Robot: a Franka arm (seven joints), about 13 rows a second.
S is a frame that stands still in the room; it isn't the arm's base.
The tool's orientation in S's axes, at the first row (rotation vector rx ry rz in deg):
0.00, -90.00, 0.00
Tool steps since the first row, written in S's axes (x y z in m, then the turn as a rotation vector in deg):
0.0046, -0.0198, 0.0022, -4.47, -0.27, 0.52
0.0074, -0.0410, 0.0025, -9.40, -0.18, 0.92
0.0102, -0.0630, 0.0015, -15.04, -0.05, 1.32
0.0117, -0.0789, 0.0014, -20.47, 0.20, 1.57
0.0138, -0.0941, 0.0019, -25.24, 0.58, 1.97
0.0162, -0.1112, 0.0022, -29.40, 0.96, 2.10
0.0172, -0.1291, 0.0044, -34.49, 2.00, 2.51
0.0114, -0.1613, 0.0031, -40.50, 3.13, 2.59
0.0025, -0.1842, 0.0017, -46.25, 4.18, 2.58
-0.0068, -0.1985, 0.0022, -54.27, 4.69, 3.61
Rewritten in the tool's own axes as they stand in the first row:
0.0022, -0.0198, -0.0046, 0.52, -0.27, 4.47
0.0025, -0.0410, -0.0074, 0.92, -0.18, 9.40
0.0015, -0.0630, -0.0102, 1.32, -0.05, 15.04
0.0014, -0.0789, -0.0117, 1.57, 0.20, 20.47
0.0019, -0.0941, -0.0138, 1.97, 0.58, 25.24
0.0022, -0.1112, -0.0162, 2.10, 0.96, 29.40
0.0044, -0.1291, -0.0172, 2.51, 2.00, 34.49
0.0031, -0.1613, -0.0114, 2.59, 3.13, 40.50
0.0017, -0.1842, -0.0025, 2.58, 4.18, 46.25
0.0022, -0.1985, 0.0068, 3.61, 4.69, 54.27

